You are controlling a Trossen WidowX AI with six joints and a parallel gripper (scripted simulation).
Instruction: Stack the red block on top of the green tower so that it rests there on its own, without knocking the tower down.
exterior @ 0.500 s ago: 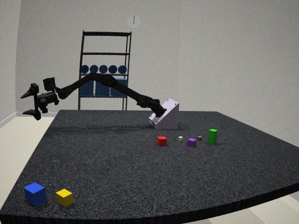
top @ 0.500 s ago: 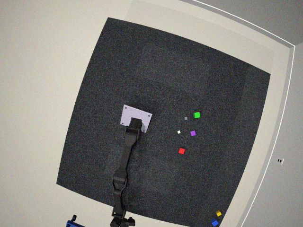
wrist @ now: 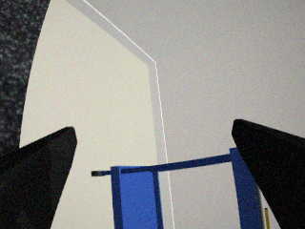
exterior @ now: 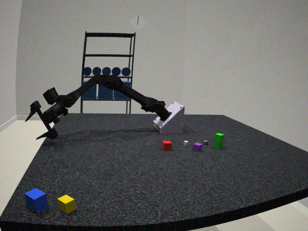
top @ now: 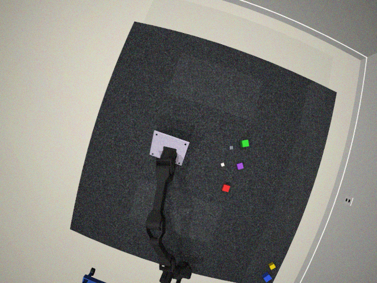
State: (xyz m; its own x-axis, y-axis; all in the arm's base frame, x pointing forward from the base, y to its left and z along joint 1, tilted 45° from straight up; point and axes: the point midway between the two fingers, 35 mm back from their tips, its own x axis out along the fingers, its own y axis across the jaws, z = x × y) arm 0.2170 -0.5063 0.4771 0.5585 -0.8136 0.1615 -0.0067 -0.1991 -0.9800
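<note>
Right now my gripper tip is 600 mm to the right of the red block, 80 mm short of it and 50 mm above it. The rest, counted from my gripper tip: blue cube: 480 mm ahead, 80 mm to the left, 50 mm below; yellow cube: 490 mm ahead, 160 mm to the left, 60 mm below; small white cube: 710 mm to the left, 60 mm below, 40 mm ahead.
</note>
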